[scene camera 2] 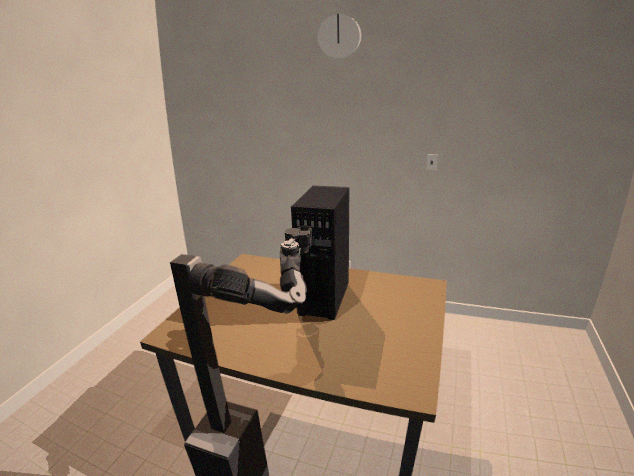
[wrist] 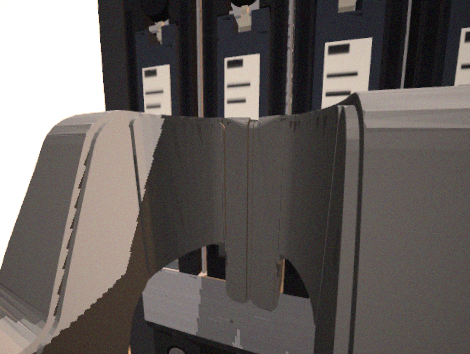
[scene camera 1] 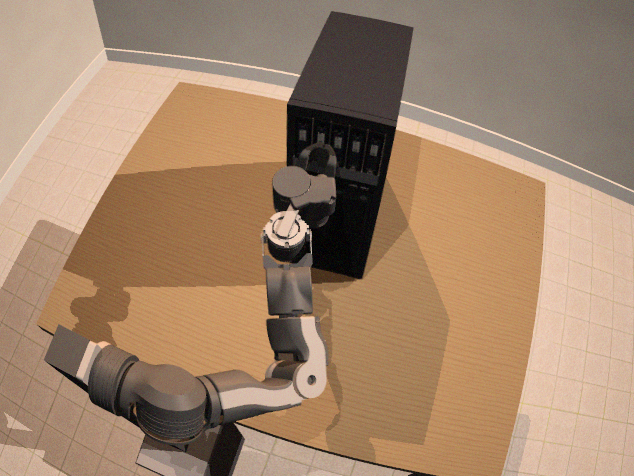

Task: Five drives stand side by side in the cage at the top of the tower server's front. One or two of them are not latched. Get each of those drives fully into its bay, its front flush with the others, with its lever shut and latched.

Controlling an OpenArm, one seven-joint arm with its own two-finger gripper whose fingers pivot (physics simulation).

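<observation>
The black tower server (scene camera 1: 353, 66) (scene camera 2: 341, 251) stands on the table with five drives side by side in its top cage. In the wrist view the leftmost drive (wrist: 156, 87), second drive (wrist: 242, 85) and third drive (wrist: 348, 65) stand upright behind my fingers. Their levers look shut and their label fronts look in line; I cannot tell exact flushness or latching. The fourth drive (scene camera 1: 355, 146) and fifth drive (scene camera 1: 374, 150) look shut in the first scene view. My gripper (scene camera 1: 320, 147) (wrist: 261, 208) is shut and empty, in front of the second drive. It hides the drives' lower parts.
The wooden table (scene camera 1: 486, 230) (scene camera 2: 409, 317) carries the tower. My arm (scene camera 1: 289, 292) (scene camera 2: 266, 297) reaches in from the front left. A grey ledge (wrist: 215, 300) runs below the drive cage. The wall (scene camera 1: 512, 61) (scene camera 2: 389, 102) rises behind the table.
</observation>
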